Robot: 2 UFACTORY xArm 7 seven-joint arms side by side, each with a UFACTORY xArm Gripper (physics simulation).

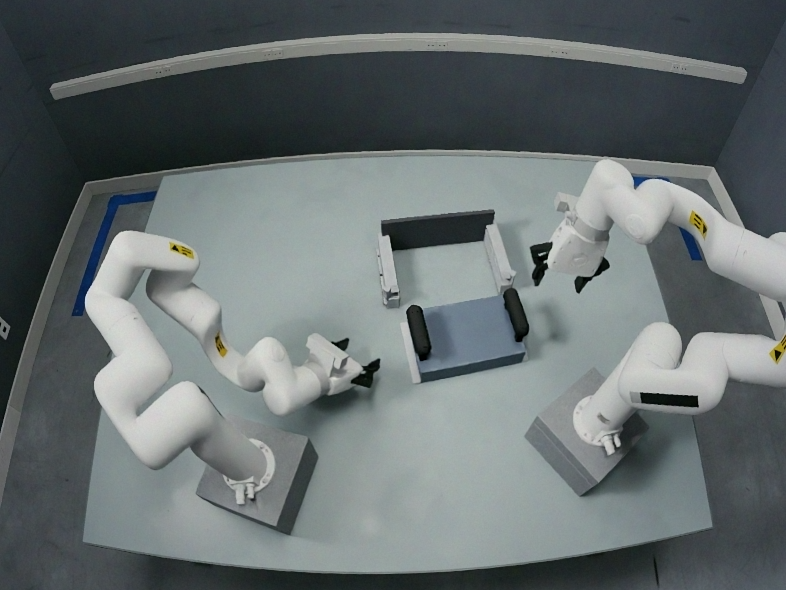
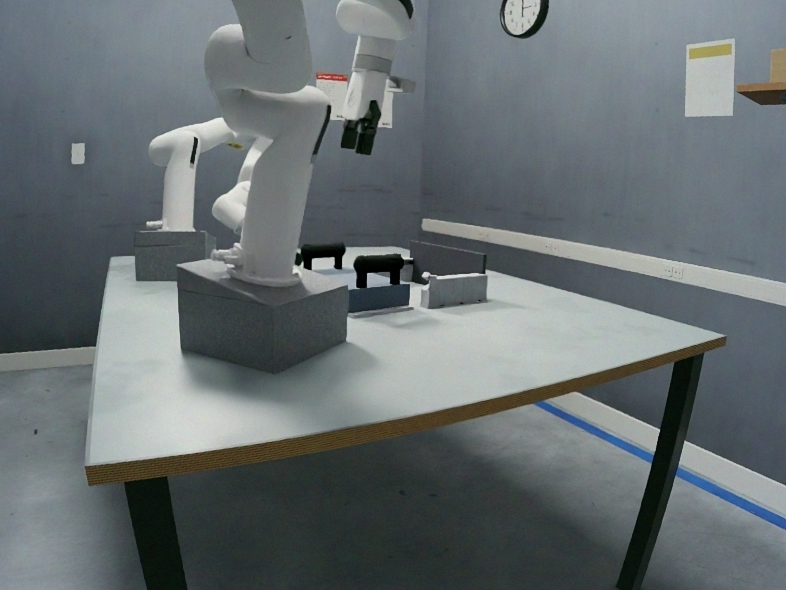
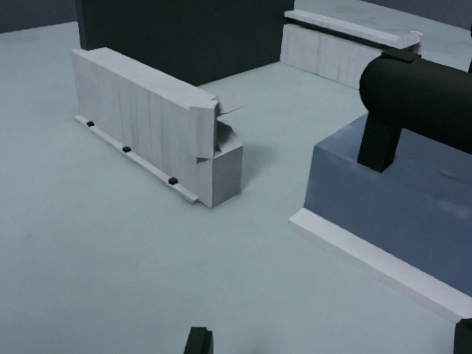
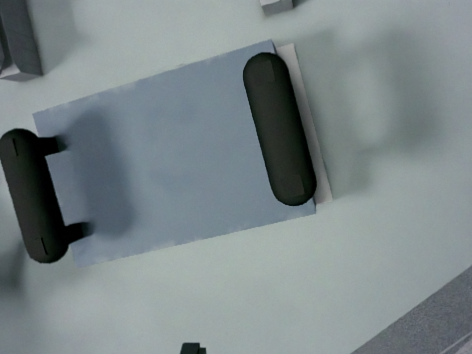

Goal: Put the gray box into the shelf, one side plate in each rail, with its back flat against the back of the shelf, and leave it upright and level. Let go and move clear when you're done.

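Pixels of known places: left gripper, between the fingertips: (image 1: 362, 353) (image 2: 296, 263); right gripper, between the fingertips: (image 1: 556, 284) (image 2: 354, 151); left arm's base, origin of its link: (image 1: 249, 467); right arm's base, origin of its link: (image 1: 597, 421) (image 2: 263, 274).
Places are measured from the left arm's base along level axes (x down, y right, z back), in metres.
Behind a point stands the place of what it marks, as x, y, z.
The gray box (image 1: 469, 333) @(0.064, 0.519, -0.284) (image 2: 380, 297) @(0.088, 0.639, -0.295) (image 3: 340, 185) @(0.083, 0.386, -0.344) (image 4: 190, 160) @(0.064, 0.537, -0.286) sits upright on the table in front of the shelf's open side, outside the rails. It has two black handles on top and a pale plate along each side. The shelf has a dark back panel (image 1: 438, 233) @(0.069, 0.503, -0.591) (image 2: 447, 260) @(0.038, 0.521, -0.591) (image 3: 175, 40) @(0.063, 0.455, -0.591), a left rail (image 1: 388, 269) @(0.054, 0.357, -0.486) (image 3: 145, 110) @(0.072, 0.344, -0.489) and a right rail (image 1: 499, 257) @(0.054, 0.641, -0.481) (image 3: 325, 55) @(0.094, 0.633, -0.520). My left gripper (image 1: 360, 354) @(0.067, 0.268, -0.273) (image 3: 330, 340) @(0.067, 0.268, -0.273) is open and empty, left of the box and apart from it. My right gripper (image 1: 558, 285) @(-0.218, 0.650, -0.209) (image 2: 356, 147) @(-0.218, 0.650, -0.209) is open and empty, high above the table at the right.
The left arm's gray base block (image 1: 295, 476) @(-0.010, 0.099, 0.030) (image 2: 273, 330) and the right arm's base block (image 1: 571, 457) @(-0.003, 0.664, 0.085) (image 2: 168, 254) @(0.045, 0.092, 0.046) stand on the table (image 1: 406, 495) @(0.121, 0.318, 0.069) (image 2: 444, 374) @(0.121, 1.003, -0.159) in front of the box. A wall with a pale rail (image 1: 355, 45) runs behind the table.
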